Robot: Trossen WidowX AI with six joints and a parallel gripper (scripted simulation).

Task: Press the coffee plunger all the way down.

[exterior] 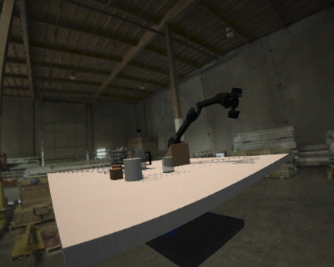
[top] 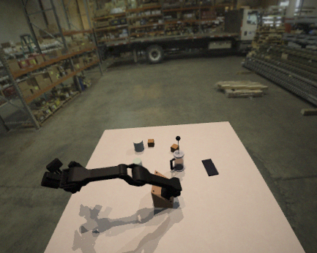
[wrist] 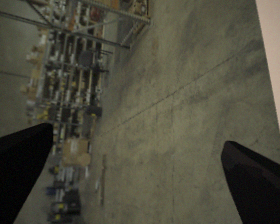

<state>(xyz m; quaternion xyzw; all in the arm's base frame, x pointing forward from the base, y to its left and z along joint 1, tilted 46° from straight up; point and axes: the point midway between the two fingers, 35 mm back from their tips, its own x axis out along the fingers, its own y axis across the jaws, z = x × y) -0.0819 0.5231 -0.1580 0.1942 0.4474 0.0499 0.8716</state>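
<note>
Now: gripper tip 570 mm to the left of the glass coffee press, 330 mm short of it and 200 mm above it.
</note>
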